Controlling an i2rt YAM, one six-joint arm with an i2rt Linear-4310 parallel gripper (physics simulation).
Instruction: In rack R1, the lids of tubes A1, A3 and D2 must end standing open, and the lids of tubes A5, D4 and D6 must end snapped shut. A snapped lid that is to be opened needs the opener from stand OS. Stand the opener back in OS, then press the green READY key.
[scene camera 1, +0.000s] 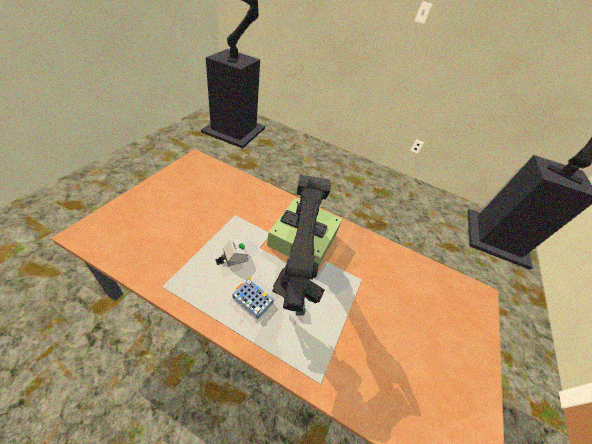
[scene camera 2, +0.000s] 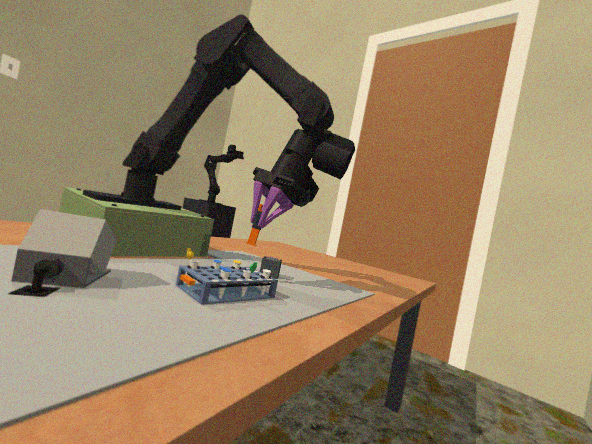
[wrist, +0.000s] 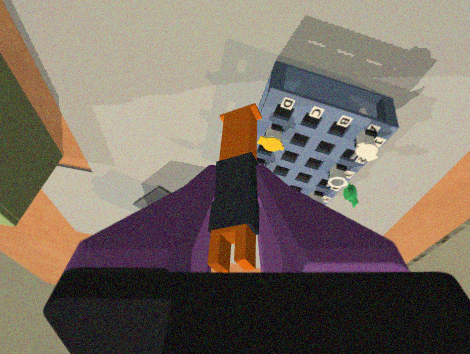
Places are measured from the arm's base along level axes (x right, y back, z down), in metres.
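Pixels of known places: gripper, fingertip midpoint: (scene camera 1: 279, 288) (scene camera 2: 256, 225) (wrist: 236, 177); arm's base at its link origin: (scene camera 2: 137, 203).
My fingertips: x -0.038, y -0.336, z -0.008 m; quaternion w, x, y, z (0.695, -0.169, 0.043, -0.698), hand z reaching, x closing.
Observation:
Ahead of a thing's pixels: the offset from my fingertips to its middle. "pt": to the spot under its first point. Level surfaces: height alone.
My gripper (scene camera 2: 261, 224) (wrist: 236, 177) is shut on the opener {dz -0.001, dx -0.002, dy -0.001 m} (scene camera 2: 253, 236) (wrist: 238, 133), an orange bar with a dark middle band. It hangs above the mat, beside the D-column, row-1 end of the blue rack R1 {dz +0.079, dx +0.086, dy -0.032 m} (scene camera 1: 252, 299) (scene camera 2: 228, 288) (wrist: 332, 89). In the wrist view a yellow lid {dz +0.066, dx +0.047, dy -0.012 m} (wrist: 270, 144) shows near D2, a white lid {dz +0.066, dx +0.042, dy -0.073 m} (wrist: 367, 152) near A1, and a green lid {dz +0.059, dx +0.081, dy -0.071 m} (wrist: 350, 195) hangs beside an open white tube mouth {pt dz +0.070, dx +0.084, dy -0.064 m} (wrist: 337, 182) in column A. The dark stand OS (scene camera 2: 270, 266) (wrist: 152, 195) is empty next to the rack. The green READY key (scene camera 1: 241, 246) sits on the grey key box (scene camera 1: 235, 255) (wrist: 339, 49).
The arm (scene camera 1: 303, 247) rises from a green base (scene camera 1: 283, 233) (scene camera 2: 144, 229) behind the grey mat {dz +0.108 m} (scene camera 1: 206, 273) on the orange table {dz +0.111 m} (scene camera 1: 162, 198). The key box also shows in scene camera 2 (scene camera 2: 89, 248) at the far left. The table's edge is close on the right.

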